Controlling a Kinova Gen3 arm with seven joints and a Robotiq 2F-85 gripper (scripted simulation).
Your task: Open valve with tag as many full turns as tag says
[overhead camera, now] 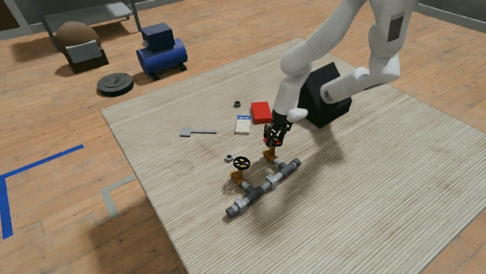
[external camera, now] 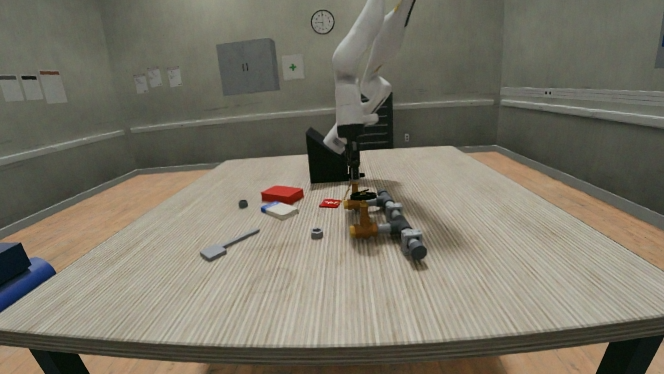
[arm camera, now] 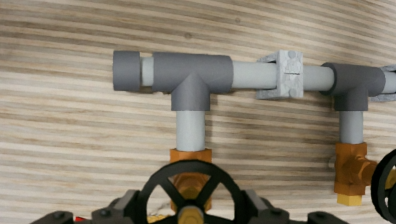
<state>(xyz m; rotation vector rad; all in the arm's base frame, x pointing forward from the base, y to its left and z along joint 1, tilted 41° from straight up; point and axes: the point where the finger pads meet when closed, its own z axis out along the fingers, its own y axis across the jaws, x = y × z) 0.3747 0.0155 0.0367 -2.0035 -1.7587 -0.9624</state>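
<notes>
My hand is 7 cm past the red tag, 8 cm to the left of it and 10 cm above it. Round my hand: nut 13 cm ahead, 12 cm to the right, 10 cm below; then red box 15 cm behind, 23 cm to the right, 9 cm below; then grey flat tool 15 cm ahead, 34 cm to the right, 10 cm below.
</notes>
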